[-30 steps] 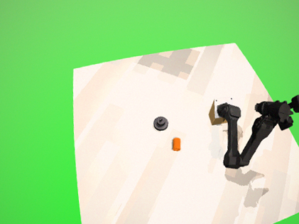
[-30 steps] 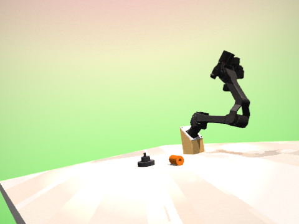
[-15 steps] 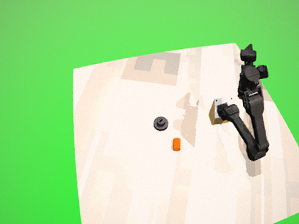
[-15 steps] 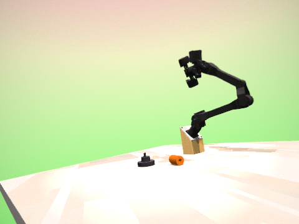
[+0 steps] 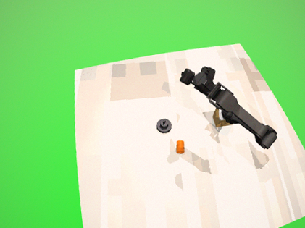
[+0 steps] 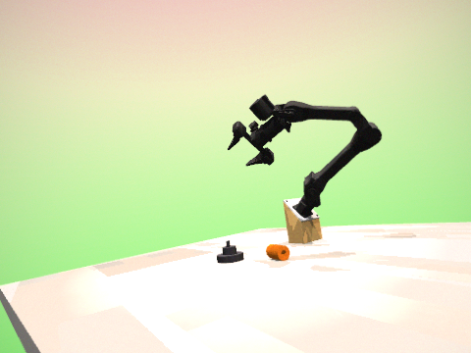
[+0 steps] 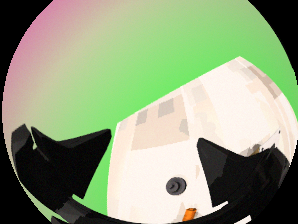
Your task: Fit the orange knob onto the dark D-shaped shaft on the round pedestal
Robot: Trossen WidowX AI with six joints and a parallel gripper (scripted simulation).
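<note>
My gripper tip is 8 cm short of the orange knob, 19 cm to the right of it and 32 cm above it. Round my gripper tip: dark round pedestal 12 cm ahead, 3 cm to the left, 31 cm below.
</note>
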